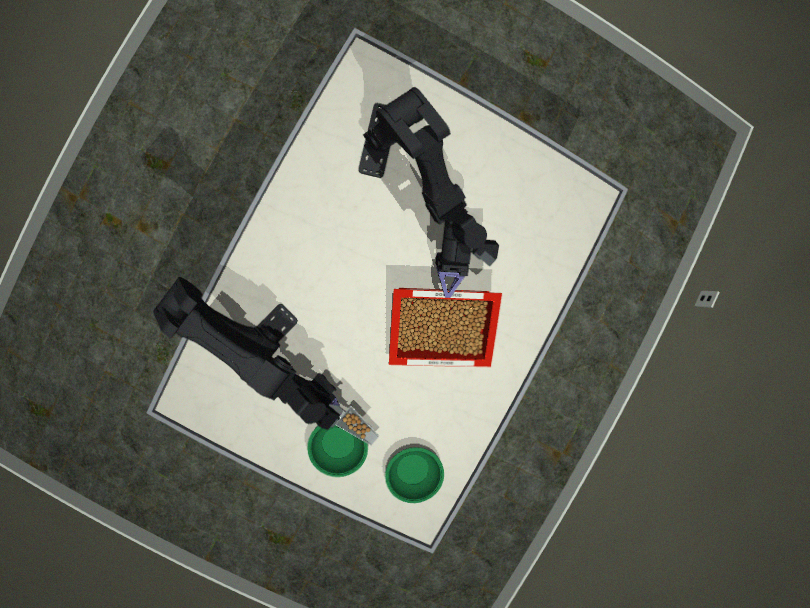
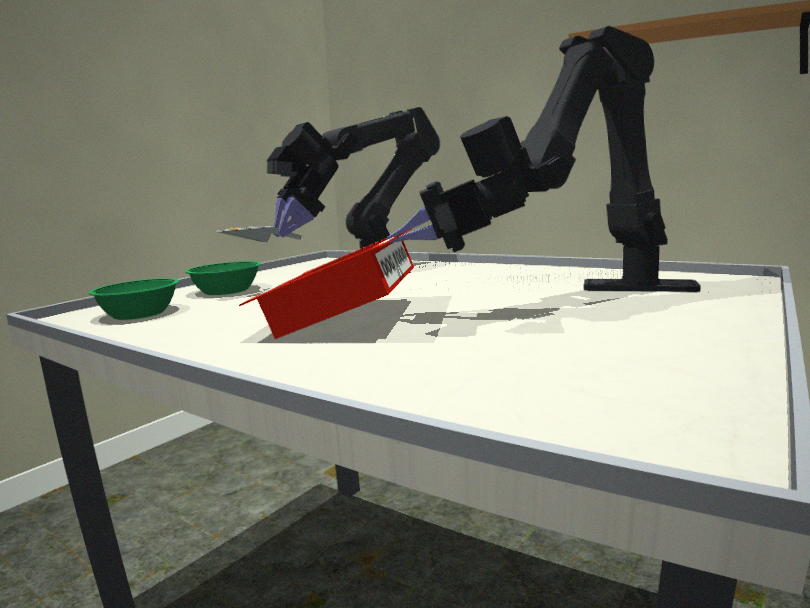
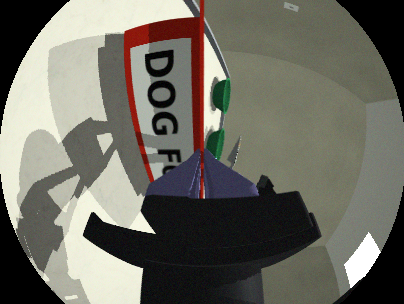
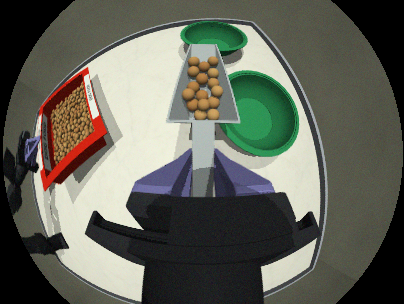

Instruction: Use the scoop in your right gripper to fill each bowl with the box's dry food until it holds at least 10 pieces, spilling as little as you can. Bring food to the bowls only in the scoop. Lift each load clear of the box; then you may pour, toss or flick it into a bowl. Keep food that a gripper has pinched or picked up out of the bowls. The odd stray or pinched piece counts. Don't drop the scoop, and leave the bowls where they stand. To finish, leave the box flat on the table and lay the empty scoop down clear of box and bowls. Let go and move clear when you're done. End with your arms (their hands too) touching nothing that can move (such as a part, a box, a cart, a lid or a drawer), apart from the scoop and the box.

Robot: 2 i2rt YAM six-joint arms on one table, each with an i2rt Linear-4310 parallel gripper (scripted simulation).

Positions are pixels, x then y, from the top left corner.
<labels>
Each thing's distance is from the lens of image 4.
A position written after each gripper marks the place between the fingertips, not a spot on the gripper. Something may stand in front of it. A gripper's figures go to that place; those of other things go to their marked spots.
left gripper (image 4: 40, 137): 0.41 m
right gripper (image 4: 203, 154): 0.13 m
</labels>
